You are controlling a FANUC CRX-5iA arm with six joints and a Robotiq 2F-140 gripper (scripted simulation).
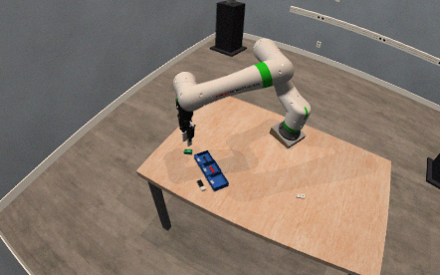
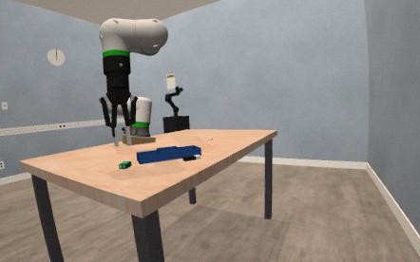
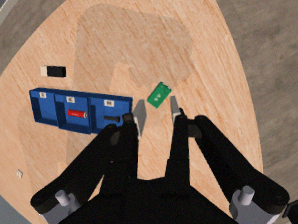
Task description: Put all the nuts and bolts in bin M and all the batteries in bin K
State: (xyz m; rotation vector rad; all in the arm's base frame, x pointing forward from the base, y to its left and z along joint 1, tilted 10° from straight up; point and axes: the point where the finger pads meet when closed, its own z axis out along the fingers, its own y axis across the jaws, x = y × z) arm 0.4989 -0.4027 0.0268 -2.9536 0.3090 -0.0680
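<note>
Now: hand 10 mm short of the green battery, 10 mm to the left of it and 100 mm above it. The rest, counted from my hand: red battery (20 mm ahead, 190 mm to the left, 100 mm below); joined blue bins (30 mm ahead, 190 mm to the left, 90 mm below); small dark bolt (20 mm behind, 110 mm to the left, 100 mm below).
</note>
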